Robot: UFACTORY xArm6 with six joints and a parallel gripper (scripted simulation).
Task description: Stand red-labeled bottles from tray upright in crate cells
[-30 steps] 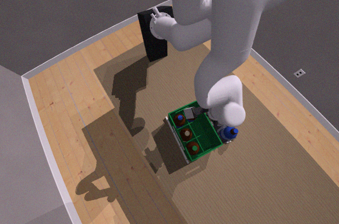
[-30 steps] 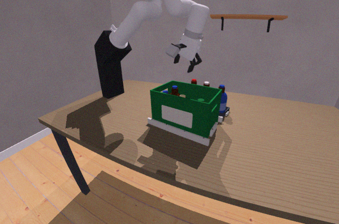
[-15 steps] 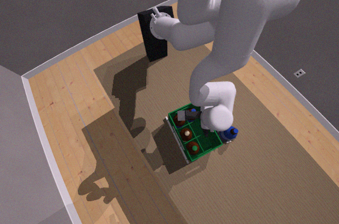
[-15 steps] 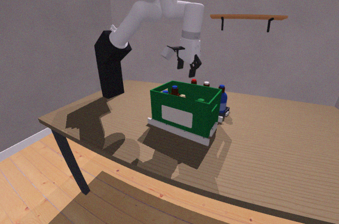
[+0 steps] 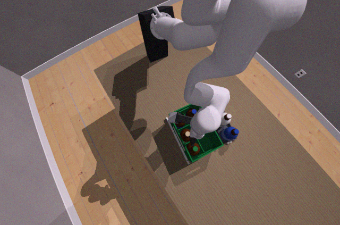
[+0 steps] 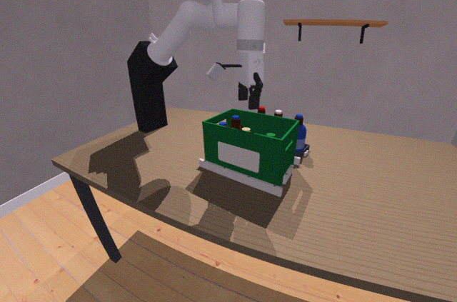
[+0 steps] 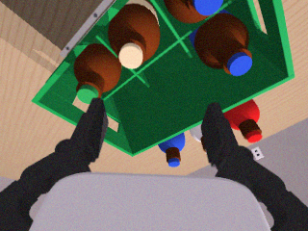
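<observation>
Now: the red-labeled bottle 23 cm to the left of my hand, 16 cm below it and 10 cm ahead of it. Round my hand: green crate 16 cm below, 2 cm ahead, 1 cm to the left; white-labeled bottle 17 cm to the left, 16 cm below, 16 cm ahead; blue-labeled bottle 22 cm ahead, 16 cm below, 11 cm to the left.
</observation>
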